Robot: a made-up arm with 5 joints. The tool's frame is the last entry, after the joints.
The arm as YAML. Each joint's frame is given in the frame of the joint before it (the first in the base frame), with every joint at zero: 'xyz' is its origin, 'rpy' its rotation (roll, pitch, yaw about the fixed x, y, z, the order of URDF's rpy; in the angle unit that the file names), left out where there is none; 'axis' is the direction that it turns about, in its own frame. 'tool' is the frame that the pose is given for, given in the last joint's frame.
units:
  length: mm
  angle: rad
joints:
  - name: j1
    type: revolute
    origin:
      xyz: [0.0, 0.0, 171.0]
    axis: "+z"
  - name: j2
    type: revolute
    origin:
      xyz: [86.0, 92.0, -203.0]
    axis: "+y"
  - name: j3
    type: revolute
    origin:
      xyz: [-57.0, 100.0, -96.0]
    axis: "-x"
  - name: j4
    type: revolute
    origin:
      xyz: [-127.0, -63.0, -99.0]
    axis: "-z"
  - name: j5
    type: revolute
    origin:
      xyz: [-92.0, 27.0, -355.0]
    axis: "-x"
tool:
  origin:
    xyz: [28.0, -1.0, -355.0]
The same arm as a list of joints. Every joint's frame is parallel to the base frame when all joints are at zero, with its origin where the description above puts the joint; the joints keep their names.
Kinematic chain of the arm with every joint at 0, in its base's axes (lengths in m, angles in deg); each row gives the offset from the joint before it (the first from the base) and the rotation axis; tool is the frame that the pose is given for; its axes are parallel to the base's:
j1: xyz 0.0000 0.0000 0.1710 axis +z
j2: xyz 0.0860 0.0920 -0.2030 axis +y
j3: xyz -0.0570 0.1000 -0.0960 axis -x
j4: xyz -0.1270 -0.0630 -0.0990 axis -z
j5: xyz -0.0920 0.0270 -0.3550 axis -x
tool: xyz 0.0280 -0.0010 -0.3550

